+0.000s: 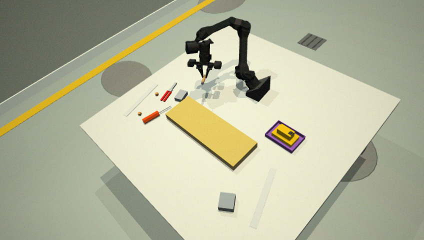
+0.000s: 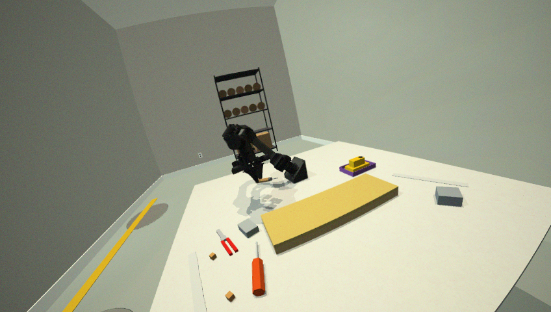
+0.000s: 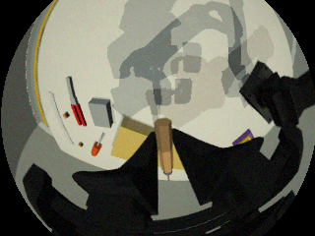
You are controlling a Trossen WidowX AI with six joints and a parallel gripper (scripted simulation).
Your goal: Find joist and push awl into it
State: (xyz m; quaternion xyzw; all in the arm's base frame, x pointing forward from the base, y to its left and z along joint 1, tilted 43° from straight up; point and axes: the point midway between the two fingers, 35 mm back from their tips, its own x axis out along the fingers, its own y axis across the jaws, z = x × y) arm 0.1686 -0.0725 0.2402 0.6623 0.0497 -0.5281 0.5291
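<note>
Now: gripper tip 4 cm short of the awl, 4 cm to the right of it and 2 cm below it. The rest, counted from my gripper tip: grey block (38 cm ahead, 60 cm to the left, 11 cm below); purple tray (7 cm behind, 54 cm to the left, 11 cm below); yellow stud finder (7 cm behind, 56 cm to the left, 8 cm below).
</note>
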